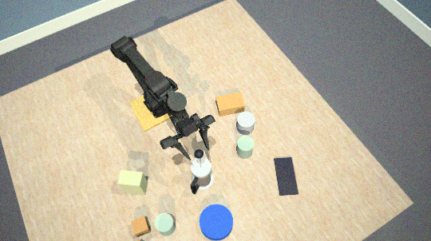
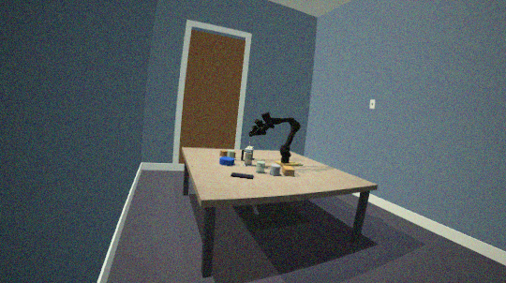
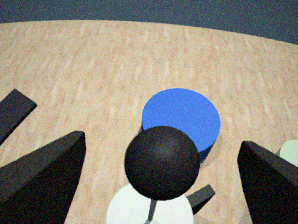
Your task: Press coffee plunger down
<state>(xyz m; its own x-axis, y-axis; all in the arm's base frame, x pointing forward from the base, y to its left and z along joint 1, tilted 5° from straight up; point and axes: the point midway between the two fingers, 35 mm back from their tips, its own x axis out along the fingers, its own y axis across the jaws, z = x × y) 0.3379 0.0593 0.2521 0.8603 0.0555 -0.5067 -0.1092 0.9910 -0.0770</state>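
Now: gripper tip 130 mm above the coffee press and 10 mm to the left of it. Round my gripper tip: blue disc: 230 mm below, 170 mm ahead, 20 mm to the right; flat slab: 300 mm to the left, 250 mm below, 120 mm ahead; yellow-green block: 240 mm to the right, 200 mm below, 90 mm behind.
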